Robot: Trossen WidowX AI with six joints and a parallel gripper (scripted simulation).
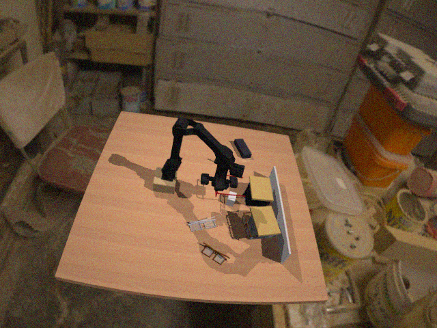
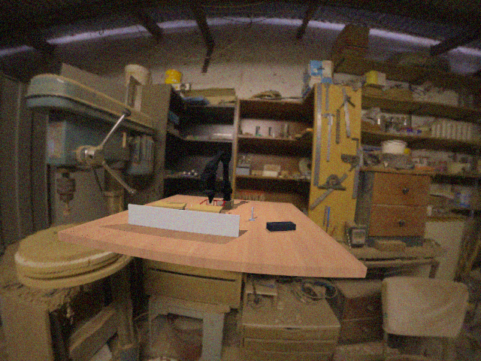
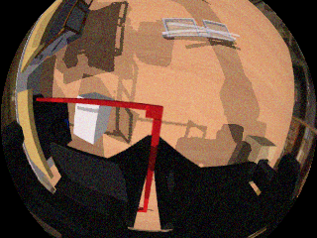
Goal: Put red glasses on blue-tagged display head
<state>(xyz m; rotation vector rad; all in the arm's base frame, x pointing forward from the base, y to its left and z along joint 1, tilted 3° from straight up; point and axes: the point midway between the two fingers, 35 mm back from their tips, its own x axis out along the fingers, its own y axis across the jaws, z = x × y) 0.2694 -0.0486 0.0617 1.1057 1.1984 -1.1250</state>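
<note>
Right now the white block is 90 mm ahead of my gripper tip, 60 mm below it and 20 mm to the left of it. The rest, counted from my gripper tip: dark case (480 mm to the left, 140 mm ahead, 60 mm below); then blue-grey stand (300 mm to the left, 60 mm below, 10 mm ahead); then upright board (360 mm ahead, 30 mm to the right, 30 mm below).
</note>
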